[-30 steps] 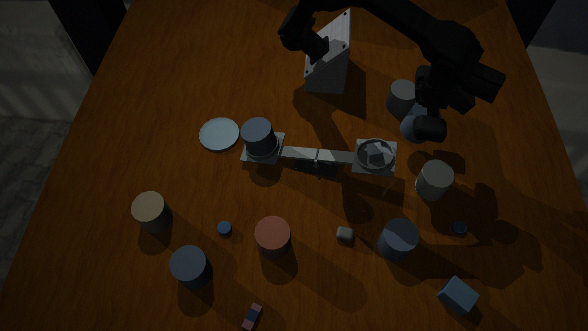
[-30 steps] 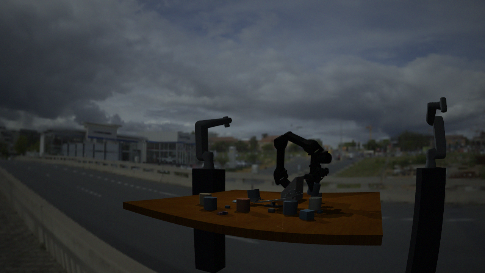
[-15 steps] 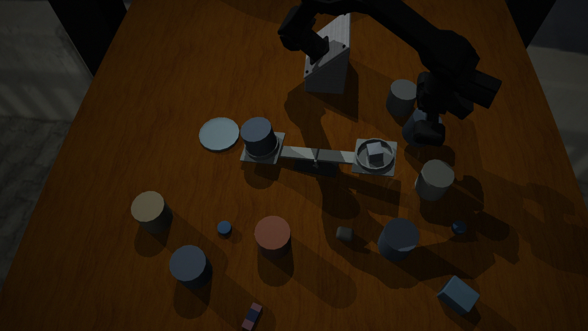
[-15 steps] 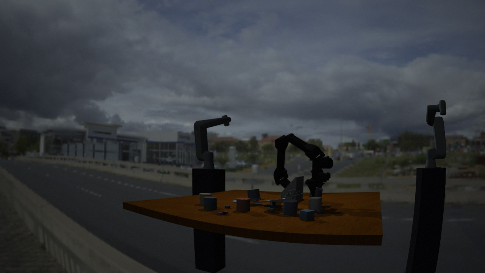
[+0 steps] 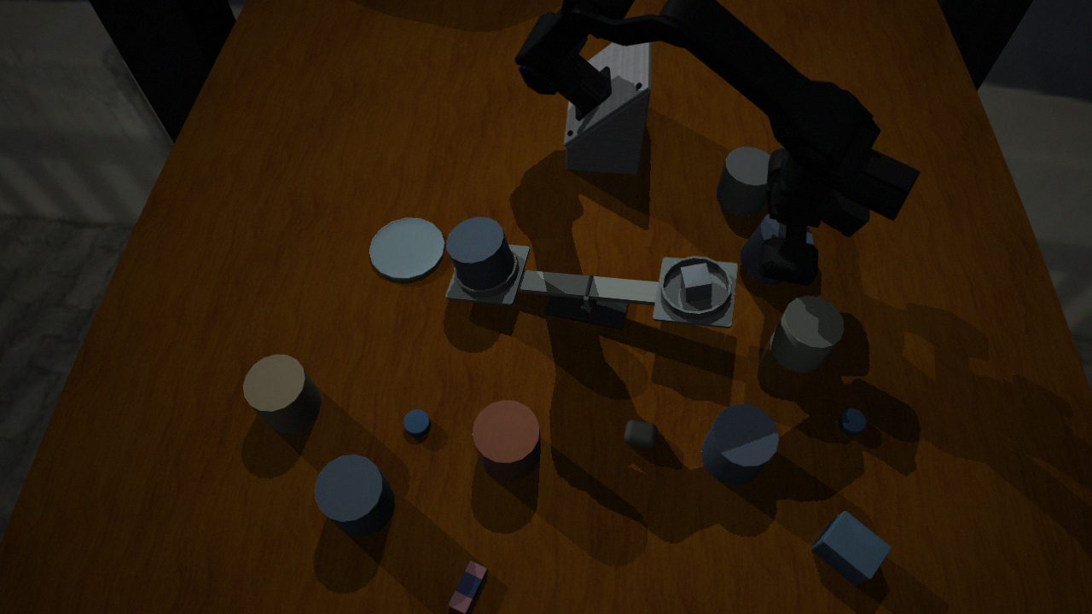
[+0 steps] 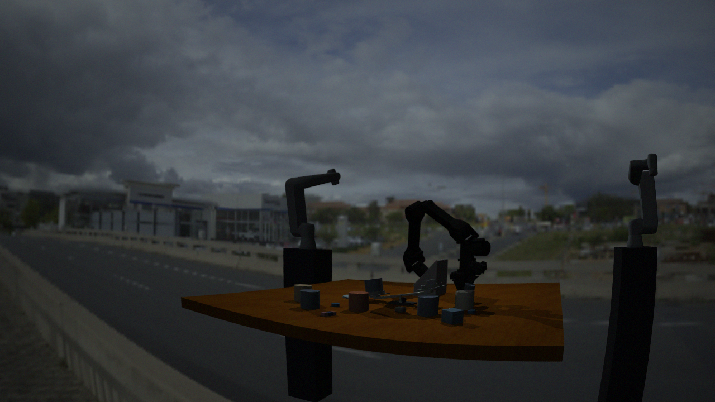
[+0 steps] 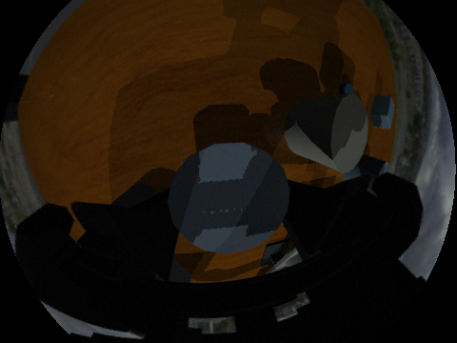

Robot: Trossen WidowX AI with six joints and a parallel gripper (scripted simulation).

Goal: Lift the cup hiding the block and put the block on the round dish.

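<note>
Now: the grey block 120 mm to the right of my gripper tip, 80 mm ahead of it and 60 mm above it. The rest, counted from my gripper tip: grey pebble: 240 mm ahead, 180 mm to the right, 20 mm below; blue box: 370 mm ahead, 30 mm to the left, 10 mm below; round dish: 480 mm to the right, 30 mm below, 30 mm behind.
</note>
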